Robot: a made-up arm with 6 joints. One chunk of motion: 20 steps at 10 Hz.
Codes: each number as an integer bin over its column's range. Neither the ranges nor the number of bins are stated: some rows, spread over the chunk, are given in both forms.
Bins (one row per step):
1: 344 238 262 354 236 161
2: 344 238 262 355 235 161
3: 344 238 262 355 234 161
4: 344 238 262 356 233 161
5: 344 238 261 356 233 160
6: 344 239 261 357 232 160
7: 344 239 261 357 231 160
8: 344 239 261 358 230 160
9: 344 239 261 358 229 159
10: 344 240 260 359 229 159
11: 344 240 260 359 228 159
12: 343 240 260 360 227 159
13: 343 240 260 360 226 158
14: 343 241 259 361 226 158
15: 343 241 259 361 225 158
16: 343 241 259 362 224 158
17: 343 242 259 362 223 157
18: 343 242 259 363 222 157
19: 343 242 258 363 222 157
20: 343 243 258 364 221 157
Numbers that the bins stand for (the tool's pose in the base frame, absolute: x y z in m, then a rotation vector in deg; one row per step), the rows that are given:
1: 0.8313 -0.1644 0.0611 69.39 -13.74 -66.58
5: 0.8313 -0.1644 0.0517 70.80 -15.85 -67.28
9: 0.8313 -0.1550 0.0517 72.21 -18.67 -67.98
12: 0.8219 -0.1456 0.0423 73.62 -20.08 -67.98
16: 0.8219 -0.1362 0.0329 75.03 -22.19 -68.69
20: 0.8219 -0.1174 0.0235 76.44 -24.31 -69.39
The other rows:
2: 0.8313 -0.1644 0.0611 70.10 -14.44 -66.58
3: 0.8313 -0.1644 0.0611 70.10 -15.15 -66.58
4: 0.8313 -0.1644 0.0611 70.80 -15.85 -66.58
6: 0.8313 -0.1550 0.0517 71.51 -16.56 -67.28
7: 0.8313 -0.1550 0.0517 71.51 -17.26 -67.28
8: 0.8313 -0.1550 0.0517 72.21 -17.96 -67.28
10: 0.8313 -0.1456 0.0423 72.92 -18.67 -67.98
11: 0.8313 -0.1456 0.0423 72.92 -19.37 -67.98
13: 0.8219 -0.1456 0.0423 73.62 -20.78 -68.69
14: 0.8219 -0.1362 0.0329 74.32 -20.78 -68.69
15: 0.8219 -0.1362 0.0329 74.32 -21.49 -68.69
17: 0.8219 -0.1268 0.0329 75.03 -22.90 -69.39
18: 0.8219 -0.1268 0.0329 75.73 -23.60 -69.39
19: 0.8219 -0.1268 0.0235 75.73 -23.60 -69.39

